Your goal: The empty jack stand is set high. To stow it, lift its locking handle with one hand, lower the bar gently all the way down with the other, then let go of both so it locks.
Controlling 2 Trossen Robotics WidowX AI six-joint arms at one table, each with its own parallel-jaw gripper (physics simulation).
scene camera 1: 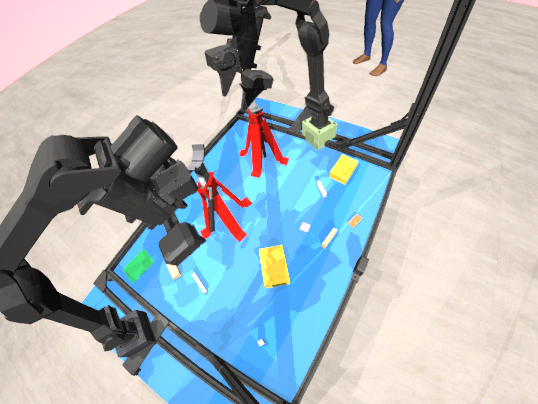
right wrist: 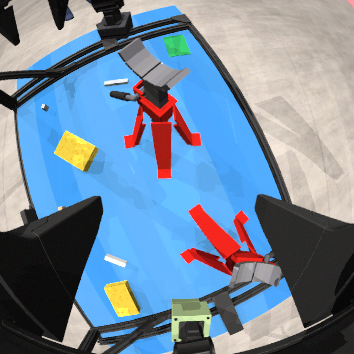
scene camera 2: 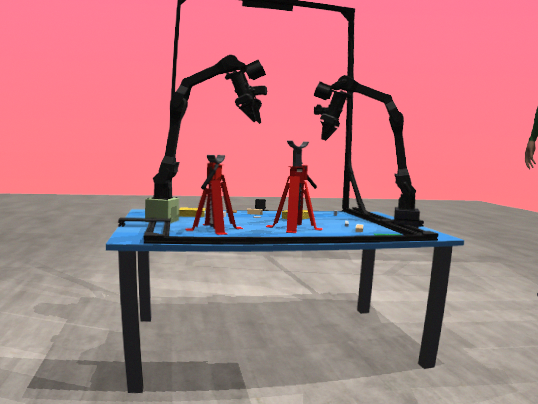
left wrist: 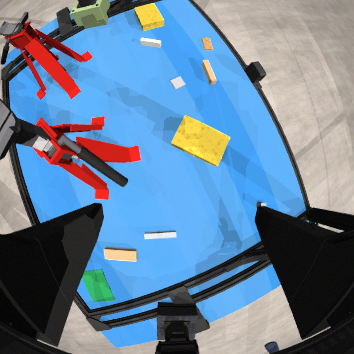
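The high jack stand (scene camera 1: pixel 227 220) (scene camera 2: pixel 298 185) (left wrist: pixel 112 151) (right wrist: pixel 161 145) is red and upright. Its dark bar (scene camera 2: pixel 297 157) is raised, and the grey saddle (scene camera 1: pixel 198 155) (scene camera 2: pixel 298 145) (right wrist: pixel 150 65) on top is empty. Its black locking handle (scene camera 1: pixel 211 215) (scene camera 2: pixel 311 181) (left wrist: pixel 102 165) (right wrist: pixel 120 95) slants downward. My left gripper (scene camera 2: pixel 328 136) (left wrist: pixel 181 213) is open and empty, above and to the right of the saddle in scene camera 2. My right gripper (scene camera 1: pixel 236 100) (scene camera 2: pixel 256 121) (right wrist: pixel 180 203) is open and empty, above and to the left of it there. Neither touches the stand.
A second red stand (scene camera 1: pixel 256 145) (scene camera 2: pixel 216 200) (left wrist: pixel 52 62) (right wrist: pixel 215 230) stands nearby with its saddle low. Two yellow sponges (scene camera 1: pixel 274 266) (scene camera 1: pixel 343 169), a green piece (scene camera 1: pixel 138 266) and small blocks lie on the blue table (scene camera 2: pixel 280 246). Black rails run along its edges.
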